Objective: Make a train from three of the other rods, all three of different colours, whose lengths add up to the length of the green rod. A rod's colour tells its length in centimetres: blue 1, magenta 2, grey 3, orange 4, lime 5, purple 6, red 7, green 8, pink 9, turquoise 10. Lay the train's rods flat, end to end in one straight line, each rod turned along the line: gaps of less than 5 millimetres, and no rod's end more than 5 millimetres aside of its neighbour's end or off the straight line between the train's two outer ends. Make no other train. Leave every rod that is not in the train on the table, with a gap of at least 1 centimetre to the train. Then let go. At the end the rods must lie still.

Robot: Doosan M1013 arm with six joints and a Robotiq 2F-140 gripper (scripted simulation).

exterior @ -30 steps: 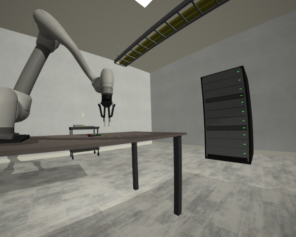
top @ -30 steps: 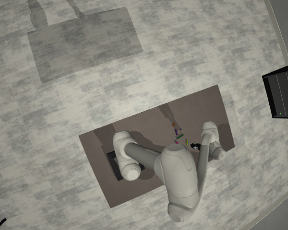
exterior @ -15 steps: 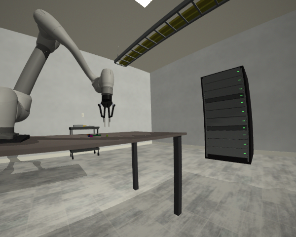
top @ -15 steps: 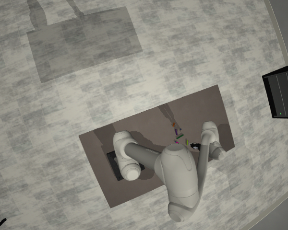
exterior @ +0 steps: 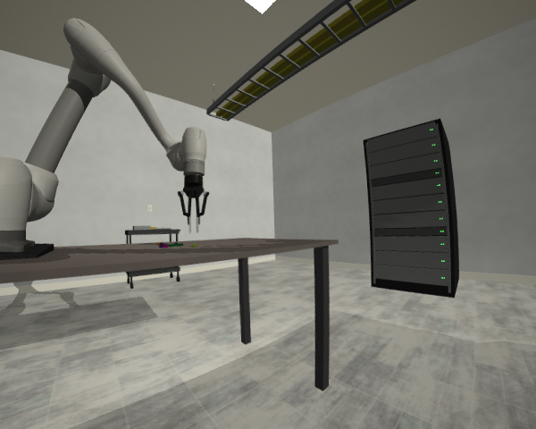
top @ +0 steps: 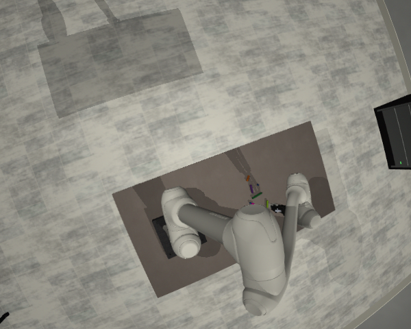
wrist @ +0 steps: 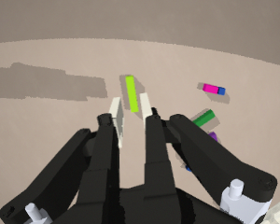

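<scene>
Now: hand 80 mm above the lime rod. Round my hand: magenta rod 100 mm behind, 50 mm to the left, 80 mm below; then purple rod 70 mm behind, 150 mm to the left, 80 mm below; then green rod 50 mm behind, 90 mm to the left, 80 mm below.
</scene>
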